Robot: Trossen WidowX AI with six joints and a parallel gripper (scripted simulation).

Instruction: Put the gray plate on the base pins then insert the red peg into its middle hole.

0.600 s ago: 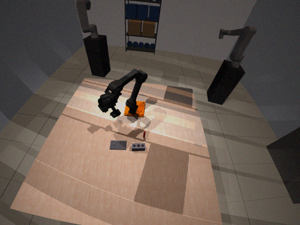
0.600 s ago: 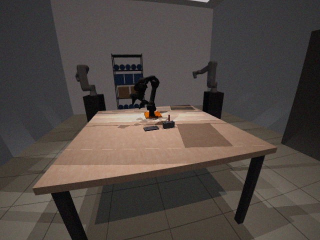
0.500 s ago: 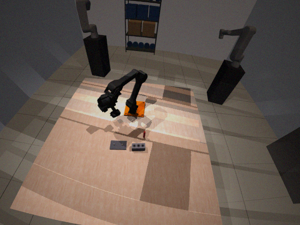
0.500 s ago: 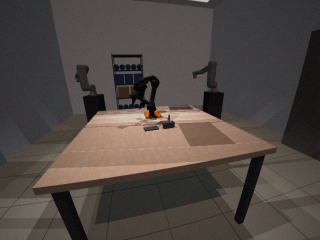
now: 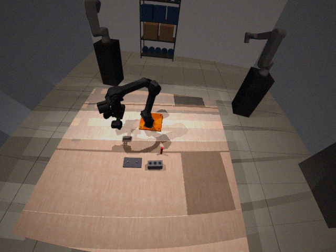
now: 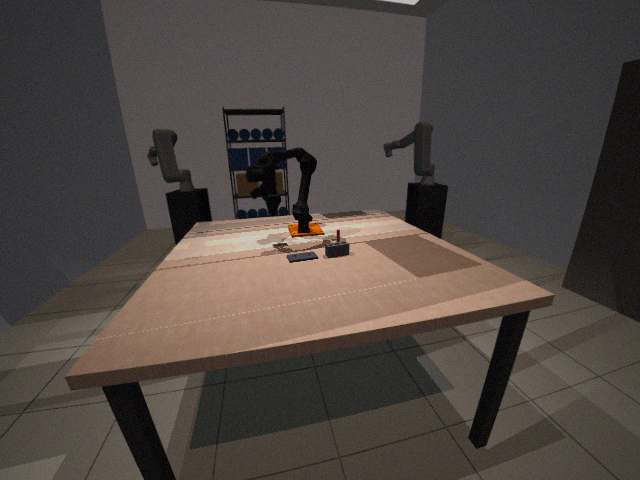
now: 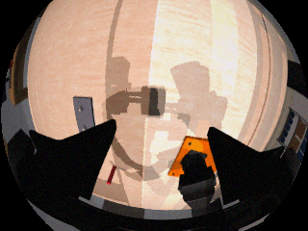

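My gripper tip is 16 cm short of the gray plate, 29 cm to the right of it and 11 cm above it. From my gripper tip the other things lie so: red peg (5 cm ahead, 31 cm to the left, 11 cm below); gray base (18 cm ahead, 14 cm to the left, 14 cm below).
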